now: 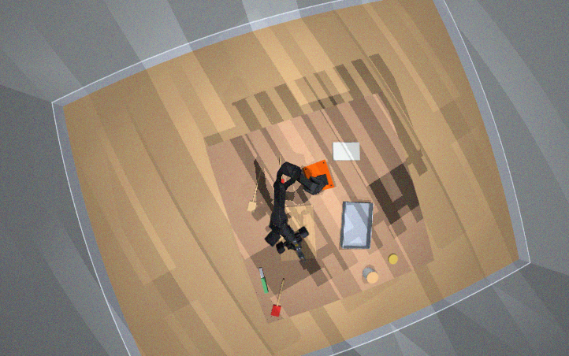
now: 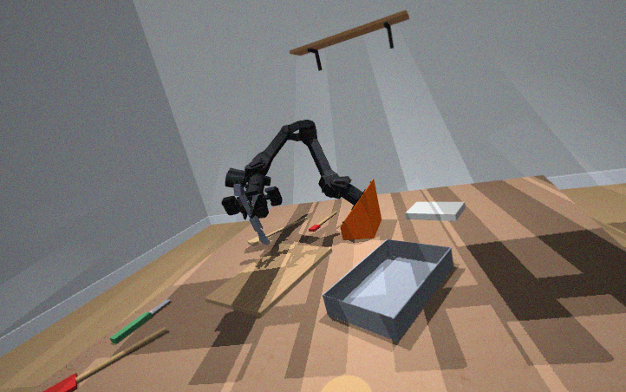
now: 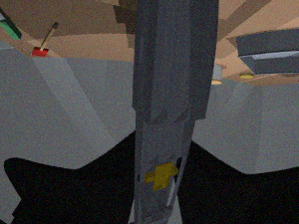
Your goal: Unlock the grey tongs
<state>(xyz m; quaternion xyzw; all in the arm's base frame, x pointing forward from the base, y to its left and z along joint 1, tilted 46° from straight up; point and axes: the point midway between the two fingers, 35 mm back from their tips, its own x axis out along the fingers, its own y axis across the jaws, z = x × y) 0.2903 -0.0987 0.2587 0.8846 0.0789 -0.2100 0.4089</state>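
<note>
The wooden board is 200 mm below my gripper tip, 30 mm behind it and 10 mm to the left of it. From my gripper tip the other things lie so: grey roasting tin: 410 mm to the left, 180 mm below, 30 mm ahead; white block: 480 mm to the left, 460 mm behind, 200 mm below.
</note>
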